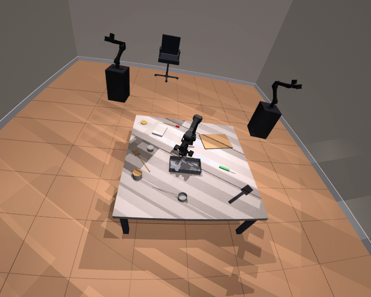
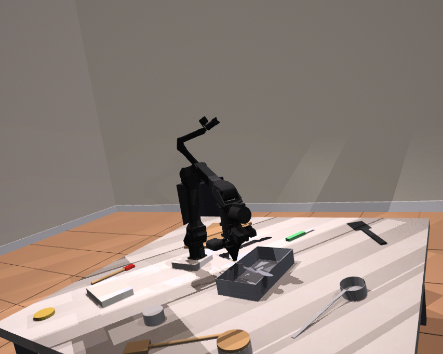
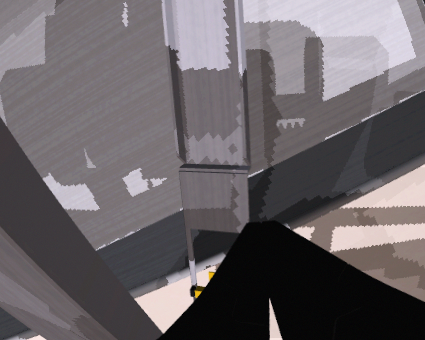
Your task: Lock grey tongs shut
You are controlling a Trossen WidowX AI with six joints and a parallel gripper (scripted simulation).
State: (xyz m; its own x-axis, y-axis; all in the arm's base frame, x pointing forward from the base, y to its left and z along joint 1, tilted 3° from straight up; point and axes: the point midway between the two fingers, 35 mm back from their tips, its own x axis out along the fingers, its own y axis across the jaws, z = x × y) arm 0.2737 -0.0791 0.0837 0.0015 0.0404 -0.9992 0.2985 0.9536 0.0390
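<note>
The yellow lock piece lies 20 mm behind my gripper tip, 20 mm to the left of it and 10 mm below it. Round my gripper tip: dark roasting tin: 60 mm ahead, 40 mm to the left, 50 mm below; then white block: 410 mm behind, 280 mm to the right, 60 mm below; then white puck: 90 mm behind, 330 mm to the right, 60 mm below.
</note>
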